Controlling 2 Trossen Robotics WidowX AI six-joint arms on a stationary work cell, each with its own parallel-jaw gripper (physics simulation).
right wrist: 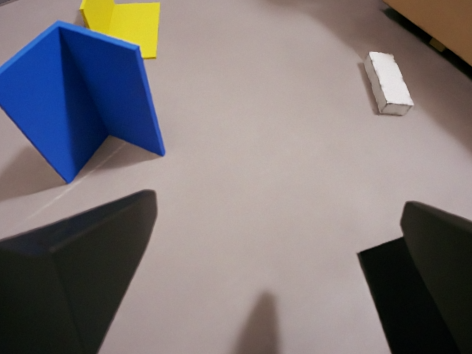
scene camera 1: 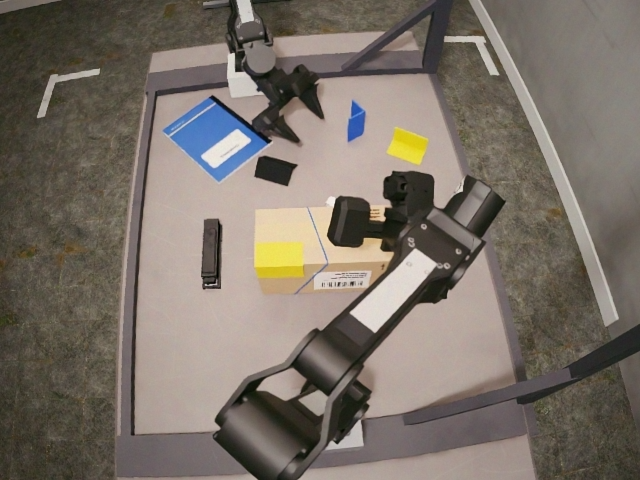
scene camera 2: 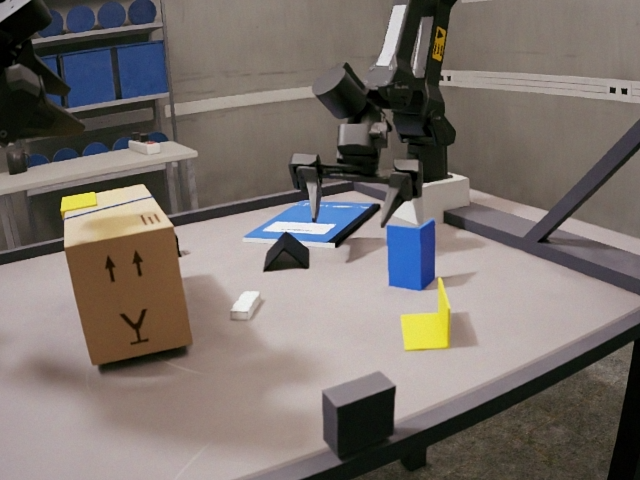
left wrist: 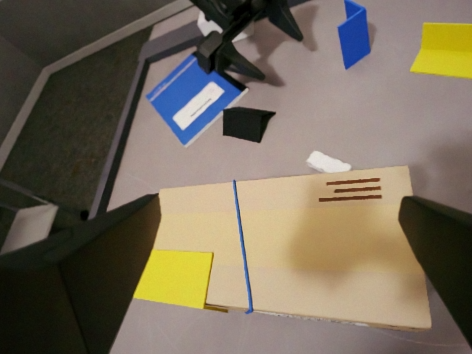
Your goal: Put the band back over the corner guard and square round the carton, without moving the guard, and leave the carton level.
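Observation:
The carton stands on the table; a dark gap shows under its edge in the right wrist view. The yellow corner guard sits over a long top edge at one end. The blue band crosses the top beside the guard, off it, and slants down the labelled side in scene camera 1. My left gripper is open above the carton. My right gripper is open and empty, low between notebook and blue angle piece.
A blue angle piece, a loose yellow angle piece, a black angle piece, a white block, a blue notebook and a black stapler lie around the carton.

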